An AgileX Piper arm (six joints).
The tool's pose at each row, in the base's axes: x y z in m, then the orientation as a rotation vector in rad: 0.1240, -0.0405, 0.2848, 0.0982, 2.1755, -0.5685; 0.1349, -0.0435, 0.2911, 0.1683, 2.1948, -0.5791; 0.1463, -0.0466, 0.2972, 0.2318, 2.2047, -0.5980; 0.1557, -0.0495, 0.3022, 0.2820, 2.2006, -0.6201; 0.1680, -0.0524, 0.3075, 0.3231, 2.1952, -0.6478; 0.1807, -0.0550, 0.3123, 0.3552, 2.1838, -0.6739; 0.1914, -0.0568, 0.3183, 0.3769, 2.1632, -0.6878
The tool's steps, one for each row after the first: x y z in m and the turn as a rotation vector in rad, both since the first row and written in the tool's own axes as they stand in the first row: -0.0113, -0.0021, 0.0060, 0.0287, 0.0352, 0.0403; -0.0227, -0.0040, 0.0125, 0.0622, 0.0622, 0.0741; -0.0321, -0.0060, 0.0180, 0.0956, 0.0739, 0.1000; -0.0435, -0.0072, 0.0255, 0.1299, 0.0837, 0.1177; -0.0548, -0.0079, 0.0334, 0.1611, 0.0857, 0.1312; -0.0659, -0.0089, 0.0389, 0.1820, 0.0747, 0.1445
